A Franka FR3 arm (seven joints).
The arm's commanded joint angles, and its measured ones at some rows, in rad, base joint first. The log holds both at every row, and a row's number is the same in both.
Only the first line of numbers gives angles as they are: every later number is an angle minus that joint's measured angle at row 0.
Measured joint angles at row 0: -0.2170 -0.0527 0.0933 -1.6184 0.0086 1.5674 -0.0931
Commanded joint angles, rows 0 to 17: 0.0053 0.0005 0.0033 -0.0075 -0.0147 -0.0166 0.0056; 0.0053 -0.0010 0.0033 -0.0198 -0.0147 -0.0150 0.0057; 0.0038 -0.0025 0.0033 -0.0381 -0.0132 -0.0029 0.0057; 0.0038 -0.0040 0.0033 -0.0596 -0.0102 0.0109 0.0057; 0.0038 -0.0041 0.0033 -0.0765 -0.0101 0.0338 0.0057; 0.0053 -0.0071 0.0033 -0.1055 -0.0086 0.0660 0.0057; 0.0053 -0.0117 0.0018 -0.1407 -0.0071 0.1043 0.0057; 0.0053 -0.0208 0.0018 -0.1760 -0.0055 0.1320 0.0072; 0.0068 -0.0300 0.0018 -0.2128 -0.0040 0.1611 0.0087; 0.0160 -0.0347 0.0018 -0.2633 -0.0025 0.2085 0.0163; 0.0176 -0.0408 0.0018 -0.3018 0.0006 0.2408 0.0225; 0.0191 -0.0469 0.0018 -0.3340 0.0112 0.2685 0.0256; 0.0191 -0.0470 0.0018 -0.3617 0.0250 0.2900 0.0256; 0.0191 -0.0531 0.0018 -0.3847 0.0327 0.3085 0.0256; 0.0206 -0.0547 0.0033 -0.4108 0.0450 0.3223 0.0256; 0.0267 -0.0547 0.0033 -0.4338 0.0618 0.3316 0.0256; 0.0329 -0.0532 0.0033 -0.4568 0.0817 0.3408 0.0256; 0.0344 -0.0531 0.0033 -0.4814 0.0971 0.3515 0.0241
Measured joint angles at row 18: 0.0193 -0.0074 0.0052 -0.3739 0.0447 0.2962 0.0152
